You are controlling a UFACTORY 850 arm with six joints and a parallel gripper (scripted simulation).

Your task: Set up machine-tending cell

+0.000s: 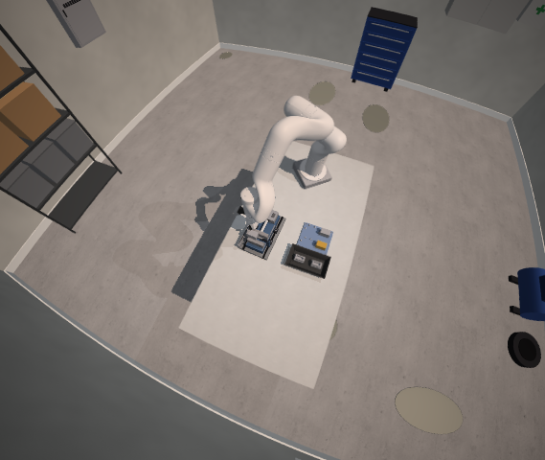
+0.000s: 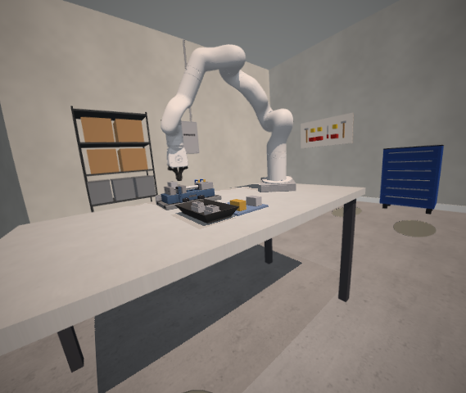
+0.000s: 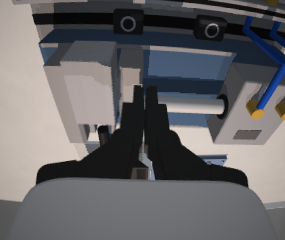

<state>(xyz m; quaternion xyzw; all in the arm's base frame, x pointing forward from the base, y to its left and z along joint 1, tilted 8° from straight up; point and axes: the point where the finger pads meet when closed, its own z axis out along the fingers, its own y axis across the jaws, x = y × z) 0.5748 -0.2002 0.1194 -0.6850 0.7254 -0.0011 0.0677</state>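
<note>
The grey jaw block is 10 mm ahead of my hand, 30 mm to the left of it and 60 mm below it. From my hand the other things lie so: silver rod: 40 mm behind, 40 mm to the left, 60 mm below; vise: 30 mm behind, 40 mm to the left, 100 mm below; dark work stop rod: 50 mm ahead, 80 mm to the left, 50 mm below.
</note>
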